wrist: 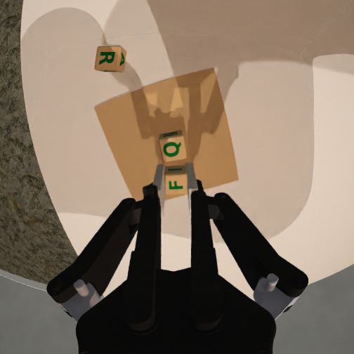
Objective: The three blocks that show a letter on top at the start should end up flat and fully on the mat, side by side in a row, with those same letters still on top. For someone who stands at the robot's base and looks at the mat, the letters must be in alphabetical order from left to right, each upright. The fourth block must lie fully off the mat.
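Observation:
My gripper (175,173) is shut on the F block (175,181), a wooden cube with a green F on top, turned sideways in this view. It is over the mat's near edge; its height above the mat is hard to tell. The Q block (172,147) sits on the tan mat (117,125) just beyond the fingertips, Q on top, with a narrow gap to the F block. The R block (106,58) lies off the mat at the upper left, R on top and an A on its right side. A fourth block does not show.
The mat lies tilted on a pale round table (270,125). The table's curved left edge (37,165) borders a dark, rough-textured floor (17,125). Shadows of the arm and gripper fall over the mat and the far part of the table.

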